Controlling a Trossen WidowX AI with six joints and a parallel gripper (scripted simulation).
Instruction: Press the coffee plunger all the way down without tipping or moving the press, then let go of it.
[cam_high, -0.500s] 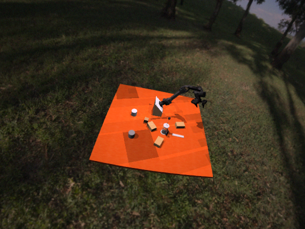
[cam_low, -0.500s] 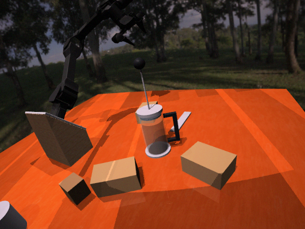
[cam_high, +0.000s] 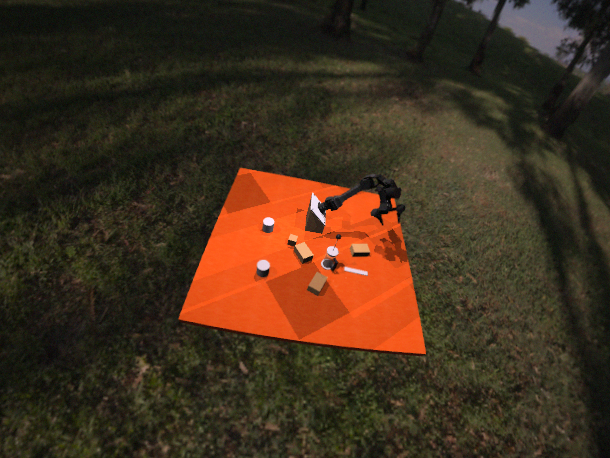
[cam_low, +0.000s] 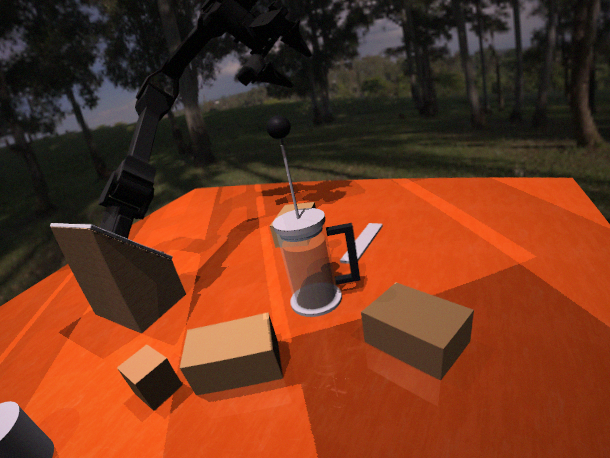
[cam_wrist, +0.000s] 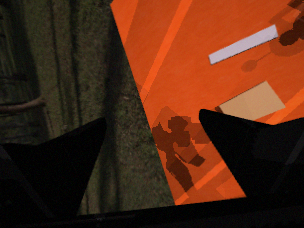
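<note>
The glass coffee press lies 13 cm ahead of my gripper tip, 27 cm to the right of it and 21 cm below it. From my gripper tip the other things lie so: flat grey bar 12 cm ahead, 9 cm to the right, 33 cm below.
</note>
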